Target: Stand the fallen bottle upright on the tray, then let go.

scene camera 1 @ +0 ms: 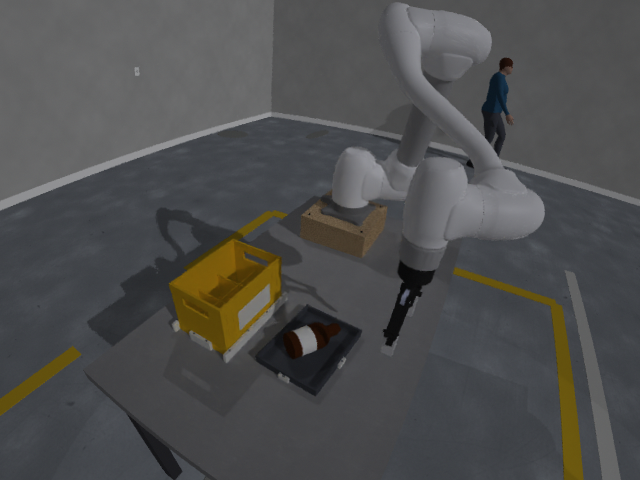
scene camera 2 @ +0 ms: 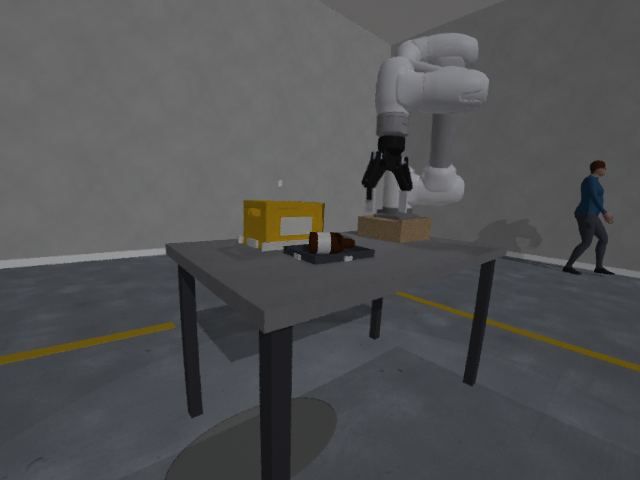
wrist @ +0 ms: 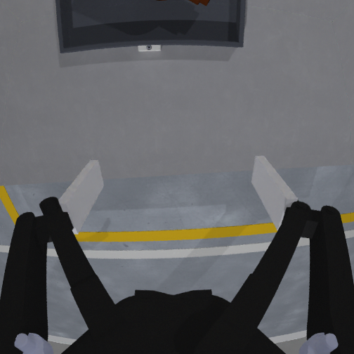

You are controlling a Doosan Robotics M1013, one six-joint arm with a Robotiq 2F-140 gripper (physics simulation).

my gripper: scene camera 1; scene camera 2; wrist 176,170
same spot on my gripper: (scene camera 2: 374,172) = (scene camera 1: 401,323)
